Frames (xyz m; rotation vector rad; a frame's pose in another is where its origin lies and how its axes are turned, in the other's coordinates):
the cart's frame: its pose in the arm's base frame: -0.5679 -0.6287 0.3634 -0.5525 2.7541 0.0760
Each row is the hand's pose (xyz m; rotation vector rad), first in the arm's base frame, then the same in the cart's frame.
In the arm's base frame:
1: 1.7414 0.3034 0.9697 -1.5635 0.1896 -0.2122
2: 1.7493 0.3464 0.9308 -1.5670 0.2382 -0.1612
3: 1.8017 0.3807 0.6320 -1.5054 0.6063 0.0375
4: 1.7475 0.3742 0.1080 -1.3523 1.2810 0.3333
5: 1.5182 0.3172 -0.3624 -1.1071 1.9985 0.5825
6: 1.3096 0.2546 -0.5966 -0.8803 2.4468 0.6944
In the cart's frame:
1: -2.5508 -0.0330 0.2483 0.2989 -1.6360 -1.8205
2: -2.5606 0.0042 0.2924 0.2387 -1.6175 -1.7837
3: -2.5203 0.0194 0.5946 0.0325 -1.4613 -1.4792
4: -2.2982 0.0407 1.0719 -0.2316 -1.0667 -0.9768
5: -1.9228 0.0820 1.4386 -0.4069 -0.5622 -0.4950
6: -1.6412 0.1071 1.5881 -0.4635 -0.2223 -0.2042

